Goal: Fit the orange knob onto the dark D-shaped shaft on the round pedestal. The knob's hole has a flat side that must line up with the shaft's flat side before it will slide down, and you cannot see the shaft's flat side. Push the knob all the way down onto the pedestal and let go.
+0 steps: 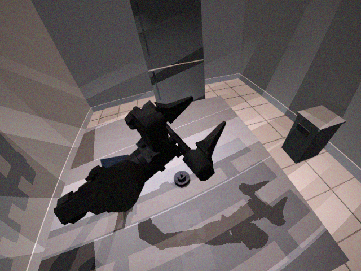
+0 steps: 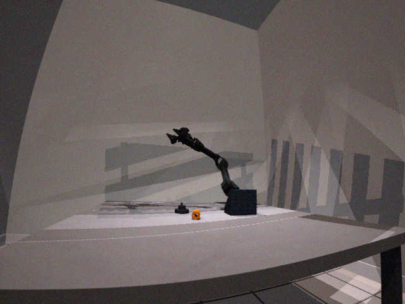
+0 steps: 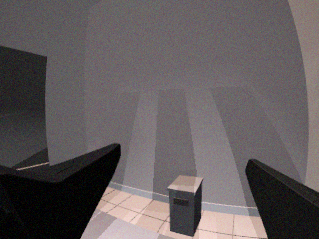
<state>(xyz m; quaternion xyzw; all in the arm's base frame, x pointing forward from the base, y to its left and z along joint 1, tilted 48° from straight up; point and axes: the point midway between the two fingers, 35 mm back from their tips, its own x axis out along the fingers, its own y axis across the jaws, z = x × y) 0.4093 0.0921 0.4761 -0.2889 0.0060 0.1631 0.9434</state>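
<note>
My gripper tip is now 520 mm above the orange knob, 360 mm to the right of it and 100 mm past it. From my gripper tip the other things lie so: round pedestal (510 mm below, 180 mm to the left, 70 mm behind).
</note>
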